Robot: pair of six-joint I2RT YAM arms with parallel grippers.
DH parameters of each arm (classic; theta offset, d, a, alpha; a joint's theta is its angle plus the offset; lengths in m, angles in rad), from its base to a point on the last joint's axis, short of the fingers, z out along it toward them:
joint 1: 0 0.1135 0.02 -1.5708
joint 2: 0 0 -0.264 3.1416
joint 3: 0.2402 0 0.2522 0
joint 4: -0.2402 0 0.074 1.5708
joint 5: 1.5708 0 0 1.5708
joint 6: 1.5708 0.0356 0 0
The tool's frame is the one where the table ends.
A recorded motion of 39 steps. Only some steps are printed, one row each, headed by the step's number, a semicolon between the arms.
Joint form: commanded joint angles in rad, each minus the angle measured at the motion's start. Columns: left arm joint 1, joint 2, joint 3, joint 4, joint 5, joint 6; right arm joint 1, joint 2, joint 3, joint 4, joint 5, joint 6.
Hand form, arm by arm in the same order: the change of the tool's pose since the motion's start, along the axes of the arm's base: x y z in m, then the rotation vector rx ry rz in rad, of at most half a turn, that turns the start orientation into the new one. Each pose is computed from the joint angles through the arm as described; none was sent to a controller.
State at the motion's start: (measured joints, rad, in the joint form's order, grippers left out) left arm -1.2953 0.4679 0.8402 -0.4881 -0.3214 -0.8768; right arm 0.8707 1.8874 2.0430 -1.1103 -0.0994 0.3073
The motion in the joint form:
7: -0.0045 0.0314 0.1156 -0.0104 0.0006 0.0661; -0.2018 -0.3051 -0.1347 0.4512 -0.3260 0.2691
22: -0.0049 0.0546 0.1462 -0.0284 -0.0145 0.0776; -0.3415 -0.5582 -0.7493 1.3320 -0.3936 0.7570
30: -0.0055 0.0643 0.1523 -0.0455 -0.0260 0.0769; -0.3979 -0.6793 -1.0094 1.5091 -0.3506 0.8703
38: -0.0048 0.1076 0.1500 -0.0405 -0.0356 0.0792; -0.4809 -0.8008 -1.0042 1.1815 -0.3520 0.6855
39: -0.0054 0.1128 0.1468 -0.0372 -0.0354 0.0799; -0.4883 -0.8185 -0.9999 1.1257 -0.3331 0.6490
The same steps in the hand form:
7: -0.0027 0.0080 0.0321 -0.0341 -0.0744 -0.0100; 0.0010 -0.0866 0.1057 0.6706 -0.1053 -0.0903
22: -0.0018 0.0066 0.0377 -0.0166 -0.0819 0.0034; 0.0030 -0.1371 0.0683 1.1954 -0.1108 -0.2232
30: -0.0011 0.0051 0.0371 0.0035 -0.0766 0.0135; -0.0103 -0.1648 0.0282 1.2714 -0.0929 -0.3369
38: 0.0027 -0.0070 0.0335 0.0447 -0.0688 0.0220; -0.0279 -0.1971 0.0256 1.0633 -0.1541 -0.4297
39: 0.0032 -0.0089 0.0324 0.0500 -0.0680 0.0209; -0.0314 -0.2012 0.0252 1.0245 -0.1718 -0.4515

